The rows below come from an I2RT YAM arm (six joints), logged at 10 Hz.
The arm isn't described. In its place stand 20 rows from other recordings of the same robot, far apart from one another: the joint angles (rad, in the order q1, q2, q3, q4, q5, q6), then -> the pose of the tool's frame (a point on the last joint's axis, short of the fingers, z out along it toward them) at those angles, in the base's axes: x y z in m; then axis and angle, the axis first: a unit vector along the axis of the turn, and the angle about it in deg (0 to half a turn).
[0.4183, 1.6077, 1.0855, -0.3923, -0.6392, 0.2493] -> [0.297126, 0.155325, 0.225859, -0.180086, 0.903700, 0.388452, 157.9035]
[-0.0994, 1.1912, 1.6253, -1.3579, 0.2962, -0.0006] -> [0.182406, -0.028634, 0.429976, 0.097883, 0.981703, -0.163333, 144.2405]
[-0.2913, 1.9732, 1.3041, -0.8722, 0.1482, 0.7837] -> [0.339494, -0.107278, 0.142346, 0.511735, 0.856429, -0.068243, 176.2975]
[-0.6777, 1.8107, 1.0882, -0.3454, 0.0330, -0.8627] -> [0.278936, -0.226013, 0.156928, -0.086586, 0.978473, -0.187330, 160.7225]
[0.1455, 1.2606, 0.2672, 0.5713, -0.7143, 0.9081] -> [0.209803, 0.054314, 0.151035, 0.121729, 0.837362, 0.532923, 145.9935]
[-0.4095, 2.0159, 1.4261, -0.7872, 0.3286, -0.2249] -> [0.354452, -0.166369, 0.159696, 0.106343, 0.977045, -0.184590, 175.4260]
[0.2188, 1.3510, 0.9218, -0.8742, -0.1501, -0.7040] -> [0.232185, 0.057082, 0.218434, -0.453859, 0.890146, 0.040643, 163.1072]
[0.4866, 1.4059, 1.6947, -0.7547, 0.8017, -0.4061] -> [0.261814, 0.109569, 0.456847, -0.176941, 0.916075, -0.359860, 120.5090]
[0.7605, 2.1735, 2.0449, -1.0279, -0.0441, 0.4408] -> [0.335394, 0.321262, 0.258774, -0.162229, 0.977377, 0.135705, 161.8839]
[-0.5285, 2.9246, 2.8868, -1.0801, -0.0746, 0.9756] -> [0.496001, -0.286544, 0.122576, 0.674259, 0.733337, 0.087131, 155.6706]
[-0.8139, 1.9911, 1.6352, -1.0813, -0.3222, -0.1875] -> [0.277801, -0.277689, 0.218590, 0.295945, 0.948876, 0.109772, 164.5261]
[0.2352, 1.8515, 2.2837, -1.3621, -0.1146, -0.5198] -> [0.345120, 0.086889, 0.436610, -0.386207, 0.922361, 0.009713, 142.7945]
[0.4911, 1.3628, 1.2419, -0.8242, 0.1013, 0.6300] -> [0.248617, 0.128879, 0.313136, 0.085036, 0.988127, 0.127961, 146.7693]
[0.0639, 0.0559, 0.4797, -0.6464, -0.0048, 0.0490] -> [0.061820, 0.004127, 0.259498, -0.009357, 0.998831, 0.047419, 102.9156]
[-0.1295, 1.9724, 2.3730, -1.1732, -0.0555, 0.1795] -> [0.400718, -0.050193, 0.430826, 0.142206, 0.989097, 0.038260, 134.3799]
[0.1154, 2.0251, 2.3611, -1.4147, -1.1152, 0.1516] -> [0.383460, 0.076632, 0.409122, -0.115048, 0.832970, 0.541226, 164.3060]
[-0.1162, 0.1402, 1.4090, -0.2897, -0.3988, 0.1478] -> [-0.163529, 0.033006, 0.490798, -0.428603, 0.879454, 0.207025, 41.0327]
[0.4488, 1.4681, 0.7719, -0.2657, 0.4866, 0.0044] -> [0.259244, 0.106369, 0.178515, -0.141810, 0.975478, -0.168323, 140.8385]
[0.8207, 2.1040, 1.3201, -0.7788, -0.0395, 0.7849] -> [0.251845, 0.272347, 0.100794, 0.017977, -0.999700, -0.016632, 178.6944]
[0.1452, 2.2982, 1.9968, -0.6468, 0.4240, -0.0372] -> [0.506142, 0.059211, 0.208775, -0.021639, 0.980889, -0.193362, 143.9042]
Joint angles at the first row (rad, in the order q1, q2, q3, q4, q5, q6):
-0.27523, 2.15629, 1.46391, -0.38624, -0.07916, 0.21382
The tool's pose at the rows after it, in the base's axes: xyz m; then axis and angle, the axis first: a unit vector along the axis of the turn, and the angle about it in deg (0 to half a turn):
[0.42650, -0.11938, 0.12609, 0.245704, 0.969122, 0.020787, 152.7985]
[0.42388, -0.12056, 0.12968, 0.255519, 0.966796, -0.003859, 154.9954]
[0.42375, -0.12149, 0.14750, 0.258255, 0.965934, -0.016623, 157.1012]
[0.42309, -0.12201, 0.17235, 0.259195, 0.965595, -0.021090, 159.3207]
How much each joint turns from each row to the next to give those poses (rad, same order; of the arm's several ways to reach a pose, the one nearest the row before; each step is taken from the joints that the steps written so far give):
-0.00191, -0.00001, 0.00112, -0.01944, 0.02671, 0.01831
-0.00001, -0.00381, 0.01758, -0.05877, 0.05187, 0.00762
0.00002, -0.01523, 0.05876, -0.11024, 0.02633, 0.00040
-0.00078, -0.01833, 0.08088, -0.13773, 0.00954, -0.00002

